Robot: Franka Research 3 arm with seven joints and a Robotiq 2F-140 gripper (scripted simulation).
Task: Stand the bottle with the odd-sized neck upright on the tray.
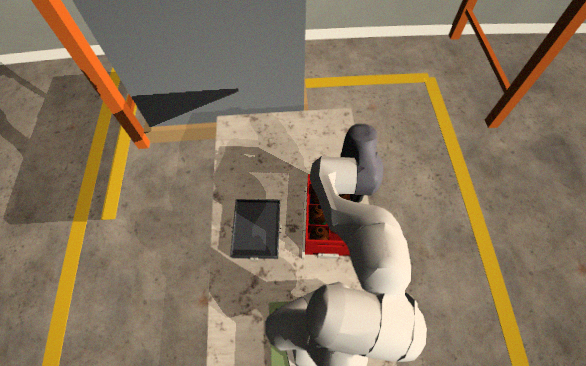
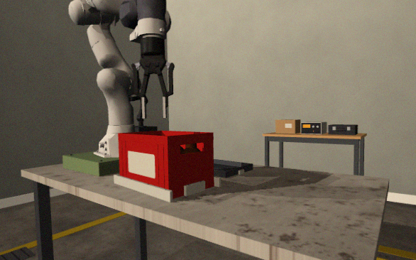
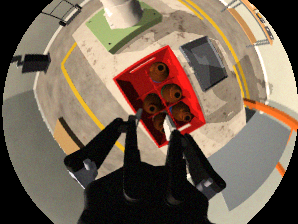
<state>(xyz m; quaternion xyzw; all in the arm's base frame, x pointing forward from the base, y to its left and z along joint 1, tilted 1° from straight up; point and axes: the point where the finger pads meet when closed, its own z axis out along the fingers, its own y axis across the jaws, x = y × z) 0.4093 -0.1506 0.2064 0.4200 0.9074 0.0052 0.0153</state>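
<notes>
My gripper is now 40 mm to the right of the red crate and 170 mm above it. The rest, counted from my hand: dark tray 10 mm behind, 340 mm to the left, 240 mm below; brown bottle 170 mm below.
</notes>
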